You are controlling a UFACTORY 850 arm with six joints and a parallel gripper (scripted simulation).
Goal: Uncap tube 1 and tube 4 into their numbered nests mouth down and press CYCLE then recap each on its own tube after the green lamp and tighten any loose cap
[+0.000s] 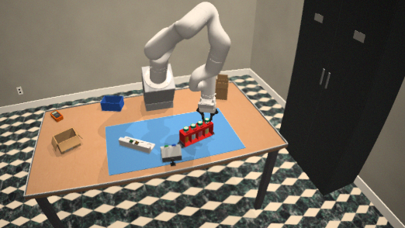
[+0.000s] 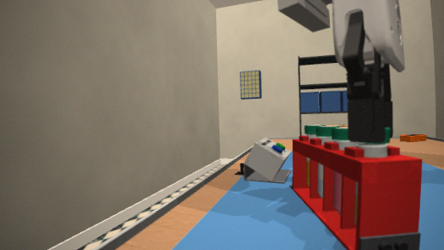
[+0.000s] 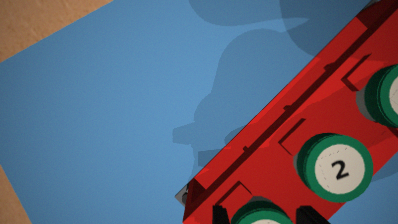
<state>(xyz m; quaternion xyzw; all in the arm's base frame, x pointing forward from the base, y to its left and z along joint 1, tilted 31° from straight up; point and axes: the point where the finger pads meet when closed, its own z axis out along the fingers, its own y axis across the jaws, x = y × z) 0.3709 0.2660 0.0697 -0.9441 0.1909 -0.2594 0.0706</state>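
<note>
The green cap lies 1 cm below my hand. Also, from my hand: key housing (25 cm to the right, 16 cm ahead, 8 cm below); blue cycle key (23 cm to the right, 14 cm ahead, 6 cm below); tube cap (14 cm to the right, 6 cm ahead, 2 cm below).
</note>
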